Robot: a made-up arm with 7 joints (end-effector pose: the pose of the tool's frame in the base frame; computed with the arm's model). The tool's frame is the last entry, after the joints.
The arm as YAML. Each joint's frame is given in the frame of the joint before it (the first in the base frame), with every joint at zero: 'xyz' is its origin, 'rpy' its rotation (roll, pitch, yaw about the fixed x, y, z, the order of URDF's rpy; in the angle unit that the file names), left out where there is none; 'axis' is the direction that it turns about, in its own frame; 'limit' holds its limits. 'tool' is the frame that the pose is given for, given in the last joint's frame.
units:
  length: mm
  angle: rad
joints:
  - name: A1
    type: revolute
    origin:
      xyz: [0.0, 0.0, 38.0]
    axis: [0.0, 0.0, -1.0]
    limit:
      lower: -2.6
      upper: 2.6
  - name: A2
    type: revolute
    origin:
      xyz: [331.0, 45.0, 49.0]
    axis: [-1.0, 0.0, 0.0]
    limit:
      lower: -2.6
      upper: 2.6
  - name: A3
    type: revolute
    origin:
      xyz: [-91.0, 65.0, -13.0]
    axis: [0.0, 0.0, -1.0]
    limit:
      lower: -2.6
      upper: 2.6
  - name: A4
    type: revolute
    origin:
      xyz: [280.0, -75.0, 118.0]
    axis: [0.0, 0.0, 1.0]
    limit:
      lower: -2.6
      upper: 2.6
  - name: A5
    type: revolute
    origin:
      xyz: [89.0, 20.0, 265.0]
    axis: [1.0, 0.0, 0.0]
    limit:
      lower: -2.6
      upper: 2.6
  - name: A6
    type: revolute
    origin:
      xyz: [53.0, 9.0, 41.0]
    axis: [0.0, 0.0, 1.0]
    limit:
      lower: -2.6
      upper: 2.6
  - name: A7
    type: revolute
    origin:
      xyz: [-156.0, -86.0, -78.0]
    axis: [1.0, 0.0, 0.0]
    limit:
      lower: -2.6
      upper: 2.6
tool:
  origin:
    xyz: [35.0, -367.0, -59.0]
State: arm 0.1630 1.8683 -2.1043 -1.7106 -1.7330 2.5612 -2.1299
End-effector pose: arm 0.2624 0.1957 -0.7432 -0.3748 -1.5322 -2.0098
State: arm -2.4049 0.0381 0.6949 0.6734 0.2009 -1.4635 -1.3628
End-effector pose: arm -0.2118 0.2416 0.7854 -1.3132 -0.4931 0.8809
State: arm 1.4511 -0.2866 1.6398 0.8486 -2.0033 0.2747 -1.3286
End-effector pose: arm -0.0182 -0.4984 0.5365 -1.1192 2.4617 0.2780
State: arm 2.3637 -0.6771 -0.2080 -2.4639 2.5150 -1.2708 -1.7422
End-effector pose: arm -0.1559 -0.2864 0.3294 -1.0380 1.6839 1.4193
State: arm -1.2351 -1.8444 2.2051 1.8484 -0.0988 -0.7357 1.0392
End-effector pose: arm -0.1248 -0.0712 -0.0736 1.4427 1.6268 -0.7582
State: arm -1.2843 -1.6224 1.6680 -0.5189 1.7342 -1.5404 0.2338
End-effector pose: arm 0.5738 0.3017 -0.0114 -0.2871 -0.9586 2.6038
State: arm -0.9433 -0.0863 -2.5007 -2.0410 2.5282 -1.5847 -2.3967
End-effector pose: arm 0.0556 0.4795 0.3395 -0.6193 1.0084 2.5354
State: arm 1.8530 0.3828 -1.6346 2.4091 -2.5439 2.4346 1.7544
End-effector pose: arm 0.5186 -0.2303 0.6827 -1.6420 0.8022 0.4660
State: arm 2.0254 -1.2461 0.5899 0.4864 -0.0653 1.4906 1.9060
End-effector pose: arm -0.2496 -0.3919 -0.1596 1.4442 -1.2745 0.7208
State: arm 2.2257 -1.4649 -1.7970 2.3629 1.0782 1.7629 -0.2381
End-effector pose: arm -0.2170 0.2396 -0.0512 0.0952 1.1712 2.7819
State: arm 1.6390 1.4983 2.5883 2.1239 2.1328 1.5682 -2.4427
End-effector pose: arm 0.1879 0.0957 0.2224 -2.8110 -0.3640 -0.8000
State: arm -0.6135 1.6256 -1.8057 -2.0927 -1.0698 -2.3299 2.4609
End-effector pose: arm 0.2568 0.6250 0.0250 0.0543 -1.6973 2.4839
